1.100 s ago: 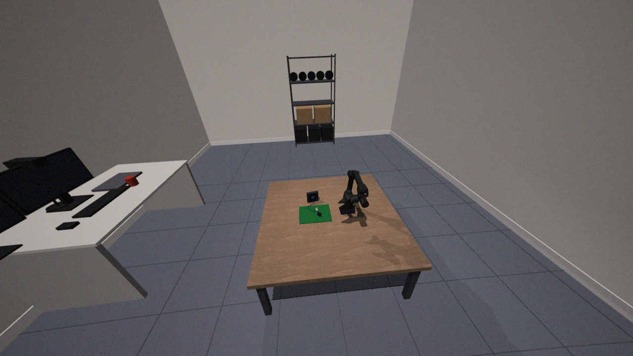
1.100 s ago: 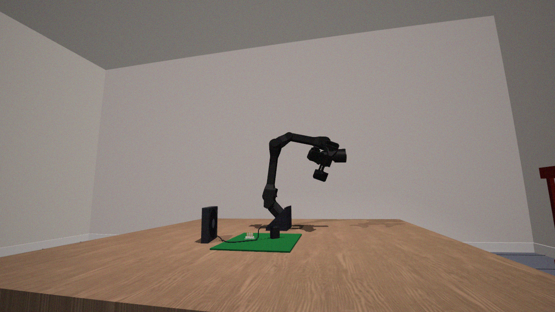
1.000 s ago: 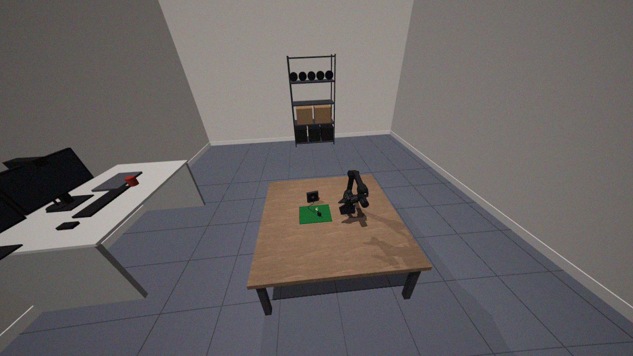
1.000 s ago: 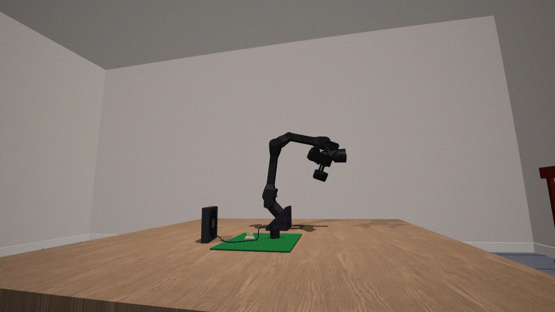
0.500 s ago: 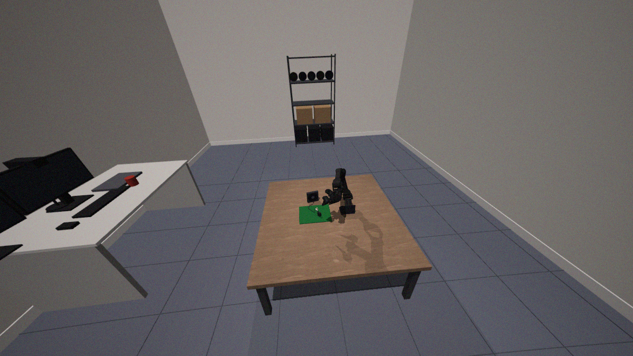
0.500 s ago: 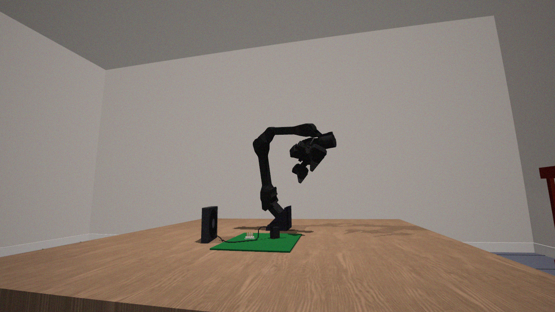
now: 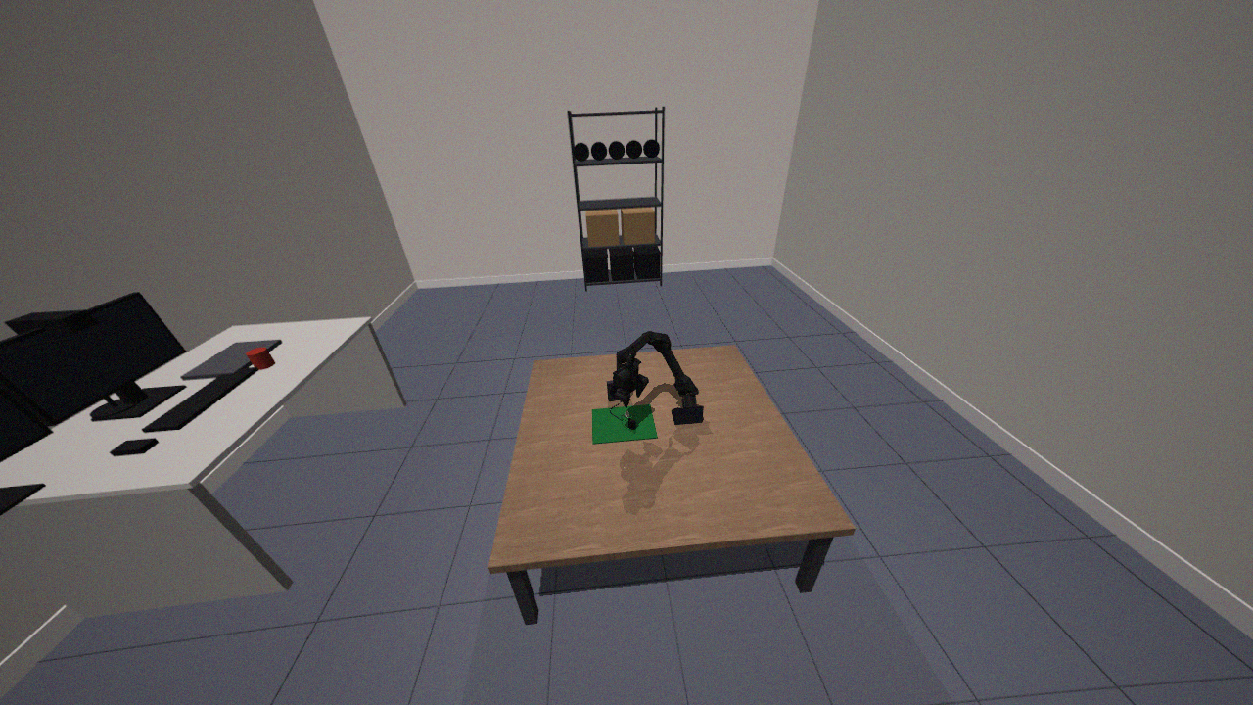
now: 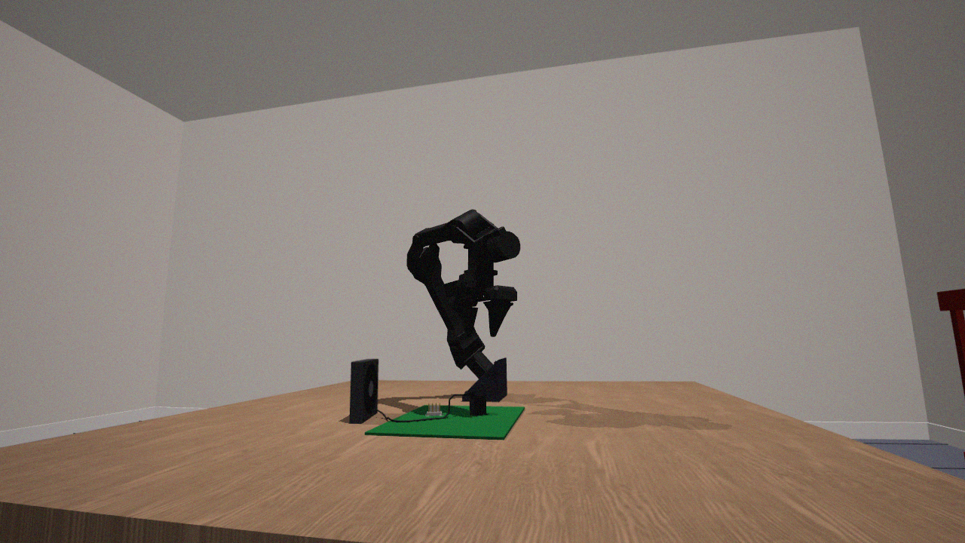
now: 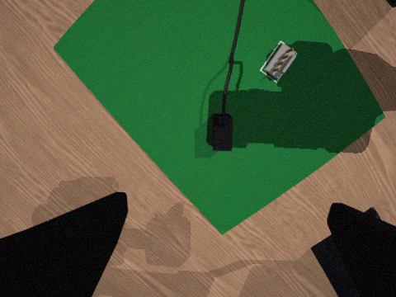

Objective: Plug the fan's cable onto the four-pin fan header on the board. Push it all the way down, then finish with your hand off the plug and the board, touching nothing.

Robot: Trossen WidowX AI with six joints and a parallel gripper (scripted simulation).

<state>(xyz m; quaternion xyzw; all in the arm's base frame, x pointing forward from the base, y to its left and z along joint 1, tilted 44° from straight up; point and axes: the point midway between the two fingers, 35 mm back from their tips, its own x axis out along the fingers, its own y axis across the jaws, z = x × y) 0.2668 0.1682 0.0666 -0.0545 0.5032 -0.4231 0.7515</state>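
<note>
The black fan plug is 14 cm below my gripper tip and 1 cm to the right of it. The rest, counted from my gripper tip: black fan: 22 cm to the right, 11 cm below, 7 cm ahead; then green board: 18 cm below, 5 cm ahead, 4 cm to the right; then four-pin header: 16 cm below, 9 cm to the right, 3 cm ahead.
</note>
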